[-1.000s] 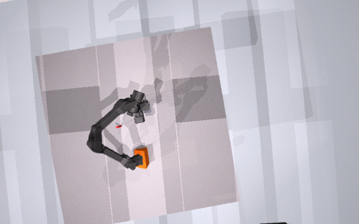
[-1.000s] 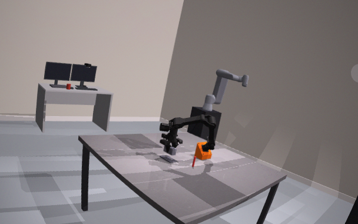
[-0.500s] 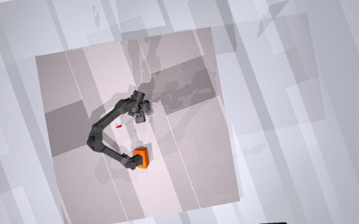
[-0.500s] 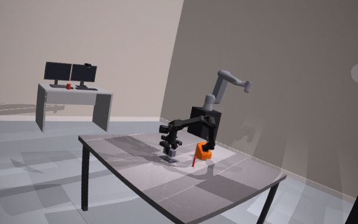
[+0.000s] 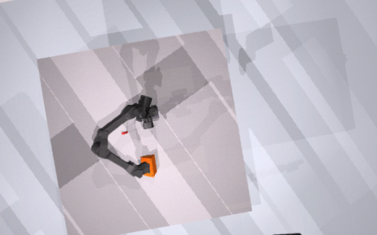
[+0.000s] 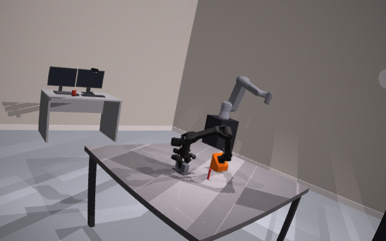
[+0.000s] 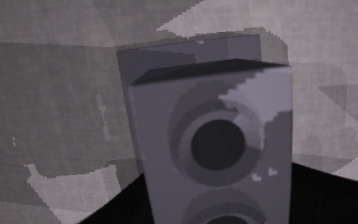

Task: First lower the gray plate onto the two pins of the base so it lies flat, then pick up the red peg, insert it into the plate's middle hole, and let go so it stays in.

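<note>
My gripper tip is 30 mm below the gray plate. Also, from my gripper tip: gray base (20 mm below); then red peg (120 mm behind, 160 mm to the left, 20 mm above).
</note>
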